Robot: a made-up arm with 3 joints. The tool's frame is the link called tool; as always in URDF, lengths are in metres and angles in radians. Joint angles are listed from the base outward.
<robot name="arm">
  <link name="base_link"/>
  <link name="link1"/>
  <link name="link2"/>
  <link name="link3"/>
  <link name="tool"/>
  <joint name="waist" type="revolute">
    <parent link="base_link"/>
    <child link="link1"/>
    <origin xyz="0.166 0.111 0.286" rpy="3.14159 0 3.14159"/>
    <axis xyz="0 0 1"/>
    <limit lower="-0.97" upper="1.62"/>
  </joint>
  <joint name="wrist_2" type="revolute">
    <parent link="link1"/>
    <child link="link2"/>
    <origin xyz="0.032 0.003 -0.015" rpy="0 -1.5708 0"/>
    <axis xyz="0 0 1"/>
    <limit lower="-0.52" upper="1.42"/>
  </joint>
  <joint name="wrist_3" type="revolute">
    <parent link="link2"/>
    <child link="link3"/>
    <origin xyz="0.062 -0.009 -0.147" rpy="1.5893 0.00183 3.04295"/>
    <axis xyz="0 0 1"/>
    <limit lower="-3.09" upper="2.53"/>
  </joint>
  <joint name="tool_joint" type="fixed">
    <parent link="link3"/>
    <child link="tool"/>
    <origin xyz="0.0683 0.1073 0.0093" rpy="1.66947 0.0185 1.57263"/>
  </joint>
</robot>
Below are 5 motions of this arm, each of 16 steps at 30 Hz.
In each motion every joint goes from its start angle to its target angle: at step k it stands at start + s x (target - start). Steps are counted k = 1, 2, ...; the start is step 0. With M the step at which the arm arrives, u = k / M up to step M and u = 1 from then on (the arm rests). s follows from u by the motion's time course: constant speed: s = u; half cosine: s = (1 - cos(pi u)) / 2; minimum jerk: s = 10 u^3 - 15 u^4 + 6 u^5.
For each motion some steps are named. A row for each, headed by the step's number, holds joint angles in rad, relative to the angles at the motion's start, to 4 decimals.
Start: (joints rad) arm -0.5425 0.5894 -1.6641
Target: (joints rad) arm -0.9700 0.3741 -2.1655
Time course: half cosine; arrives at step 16
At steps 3, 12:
3: -0.0360 -0.0181 -0.0423
12: -0.3649 -0.1838 -0.4280

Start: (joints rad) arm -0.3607 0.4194 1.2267
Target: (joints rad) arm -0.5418 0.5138 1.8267
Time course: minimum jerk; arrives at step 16
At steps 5, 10, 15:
5: -0.0326 0.0170 0.1080
10: -0.1313 0.0684 0.4349
15: -0.1807 0.0942 0.5987

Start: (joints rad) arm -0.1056 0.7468 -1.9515
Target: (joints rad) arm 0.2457 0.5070 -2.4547
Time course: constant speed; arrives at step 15
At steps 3, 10, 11, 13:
3: 0.0703 -0.0480 -0.1006
10: 0.2342 -0.1599 -0.3355
11: 0.2576 -0.1759 -0.3690
13: 0.3045 -0.2078 -0.4361

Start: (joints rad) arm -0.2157 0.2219 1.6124
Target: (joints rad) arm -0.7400 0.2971 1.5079
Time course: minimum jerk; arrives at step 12
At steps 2, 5, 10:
2: -0.0186 0.0027 -0.0037
5: -0.1817 0.0261 -0.0362
10: -0.5057 0.0725 -0.1008

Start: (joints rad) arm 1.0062 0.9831 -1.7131
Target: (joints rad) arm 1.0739 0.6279 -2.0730
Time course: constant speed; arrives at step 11
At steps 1, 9, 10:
1: 0.0062 -0.0323 -0.0327
9: 0.0554 -0.2906 -0.2945
10: 0.0615 -0.3229 -0.3272

